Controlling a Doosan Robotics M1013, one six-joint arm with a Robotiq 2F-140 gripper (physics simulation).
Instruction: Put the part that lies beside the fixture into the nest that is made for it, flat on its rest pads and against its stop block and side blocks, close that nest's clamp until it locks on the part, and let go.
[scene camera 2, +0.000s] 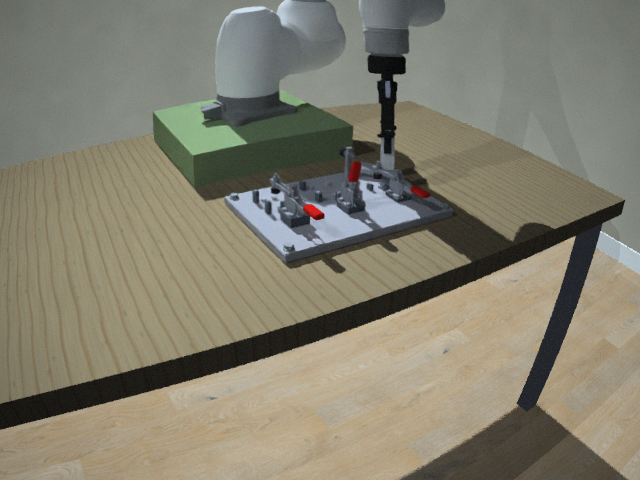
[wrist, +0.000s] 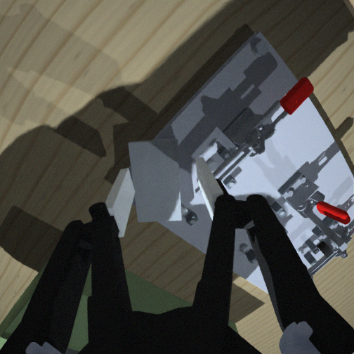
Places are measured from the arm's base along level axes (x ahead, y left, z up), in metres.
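Pixels of known places: gripper, between the fingertips: (scene camera 2: 387, 164); arm's base, origin of its link: (scene camera 2: 247, 111).
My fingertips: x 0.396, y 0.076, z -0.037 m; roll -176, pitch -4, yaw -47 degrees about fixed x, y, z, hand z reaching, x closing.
Note:
For each thing: its middle in the pictures, then the offset to it from my fingertips. "pt": a spot on its surface instead. Level surfaces: height alone.
- fixture plate, middle of its body: (scene camera 2: 340, 205) 0.035 m ahead, 0.157 m right, 0.036 m down
- right clamp's red handle, a spot on its surface: (scene camera 2: 419, 191) pt 0.141 m ahead, 0.068 m right, 0.009 m up
- middle clamp's red handle, a spot on its surface: (scene camera 2: 354, 171) pt 0.077 m ahead, 0.169 m right, 0.045 m up
- left clamp's red handle, a spot on its surface: (scene camera 2: 313, 211) pt 0.112 m ahead, 0.285 m right, 0.018 m up
- bolt head, a spot on its surface: (scene camera 2: 288, 247) pt 0.118 m ahead, 0.336 m right, 0.024 m down
- wooden table, height of its surface: 0.044 m down
A grey block-like part (wrist: 155, 175) shows between the fingertips in the wrist view, near the fixture's edge; a gap shows between it and the right-hand finger. My gripper (scene camera 2: 387, 160) (wrist: 163, 175) is partly open, pointing down by the back right corner of the fixture plate (scene camera 2: 330, 238) (wrist: 320, 150). The part cannot be made out in the scene view. The right clamp's red handle (scene camera 2: 419, 191) (wrist: 297, 95) is low and slants outward. The middle clamp's red handle (scene camera 2: 354, 171) (wrist: 333, 212) and its arm stand upright. The left clamp's red handle (scene camera 2: 313, 211) is low. The nests are partly hidden.
The green base block (scene camera 2: 273, 155) (wrist: 160, 290) carries the robot's foot behind the fixture. Small posts and blocks stand on the plate around the clamps. A bolt head (scene camera 2: 288, 247) sits at the plate's front corner. The wooden table (scene camera 2: 129, 268) (wrist: 45, 65) surrounds the fixture.

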